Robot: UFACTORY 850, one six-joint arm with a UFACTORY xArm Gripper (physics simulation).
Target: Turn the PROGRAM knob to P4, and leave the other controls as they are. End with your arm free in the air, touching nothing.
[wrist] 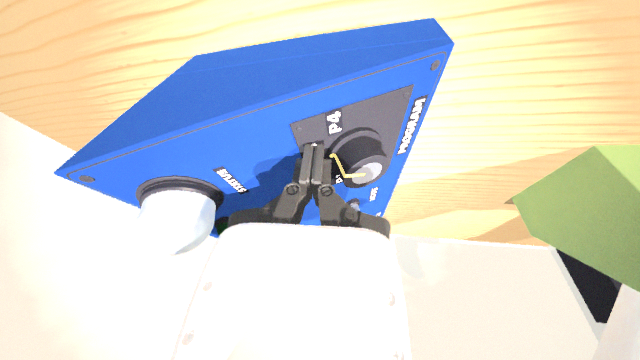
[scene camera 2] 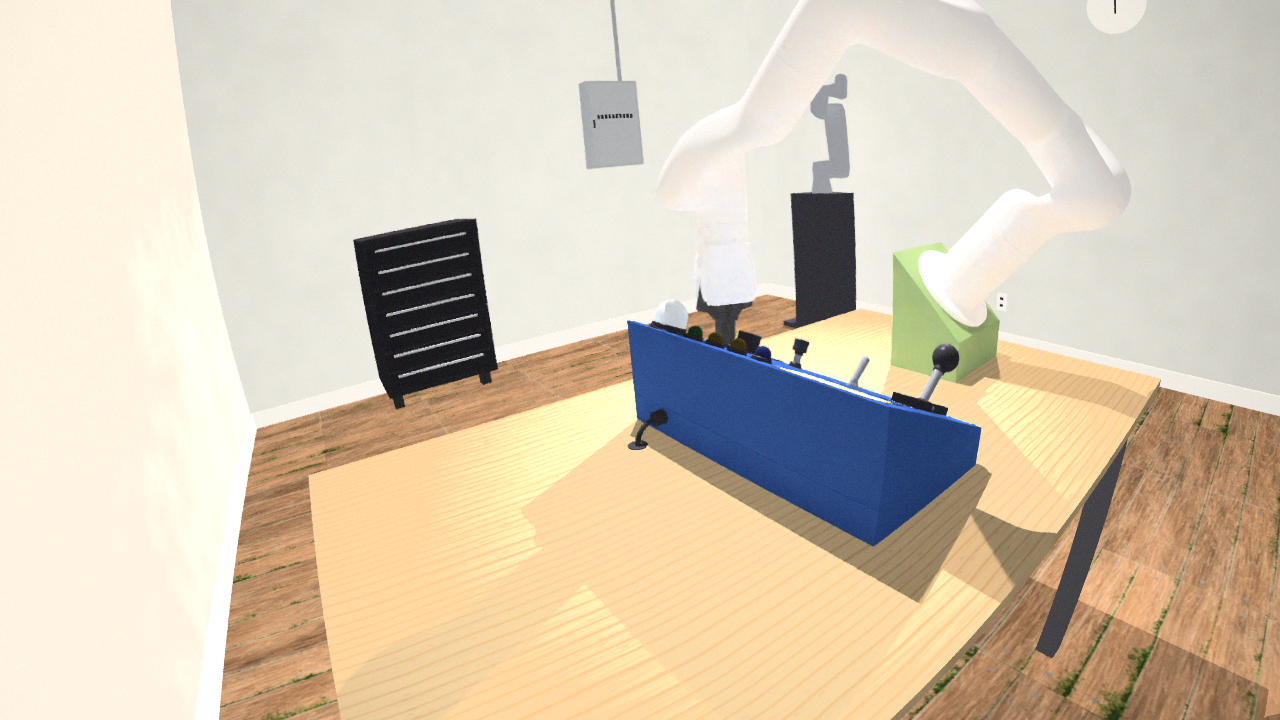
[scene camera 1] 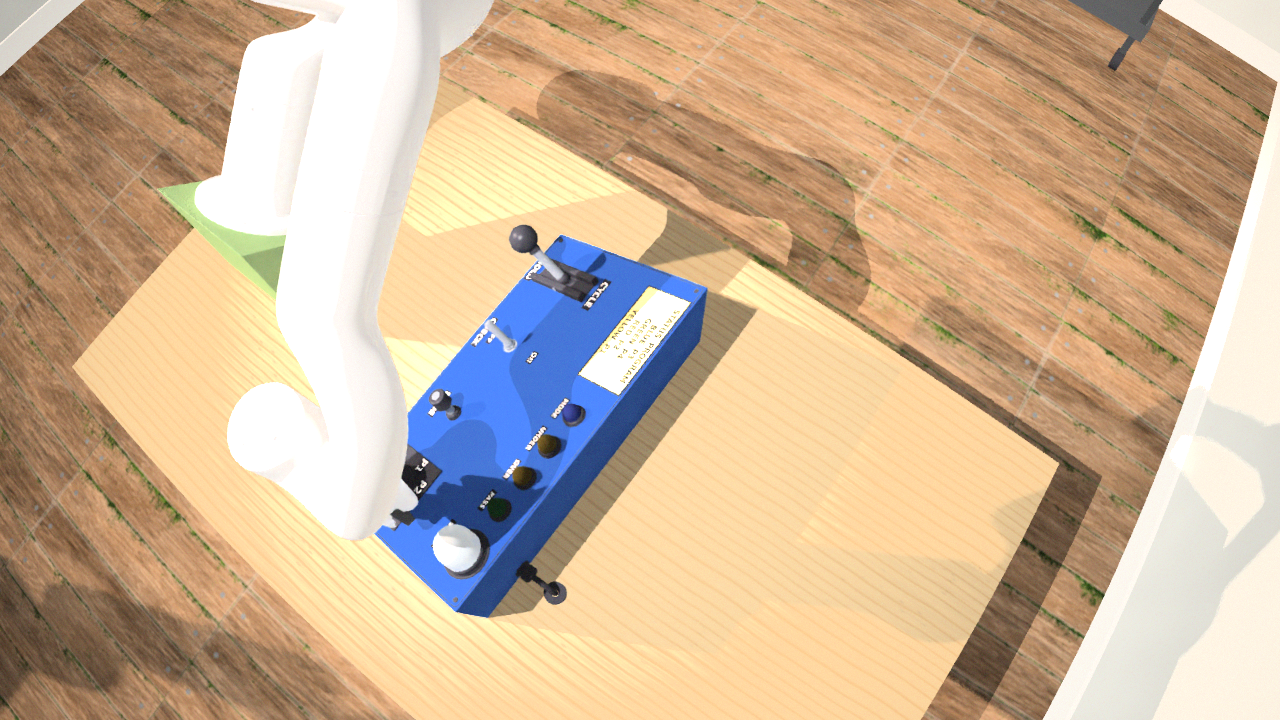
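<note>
The PROGRAM knob [wrist: 359, 147] is a black dial with a pale cap, on a dark plate [wrist: 395, 107] at one end of the blue console [scene camera 1: 474, 385] [scene camera 2: 760, 420] [wrist: 250, 90]. Its yellow line starts on the cap and runs down the side facing my fingers, between the P4 label [wrist: 334, 122] and the P1 label [wrist: 339, 178]. The P3 label does not show. My gripper [wrist: 315, 155] [scene camera 1: 400, 517] [scene camera 2: 723, 333] is shut and empty, its tips low beside the knob at the plate's edge; I cannot tell whether they touch. The arm hides the knob in scene camera 1.
A white STATUS dome [scene camera 1: 459, 548] [scene camera 2: 670, 314] [wrist: 177, 217] stands near the gripper. Along the console are several small lamps, a black-topped control [scene camera 1: 441, 400] [scene camera 2: 800, 345], a toggle [scene camera 1: 503, 335] [scene camera 2: 859, 370] and a ball-topped lever [scene camera 1: 523, 239] [scene camera 2: 945, 358]. The green arm base [scene camera 2: 939, 331] [wrist: 585, 200] stands behind.
</note>
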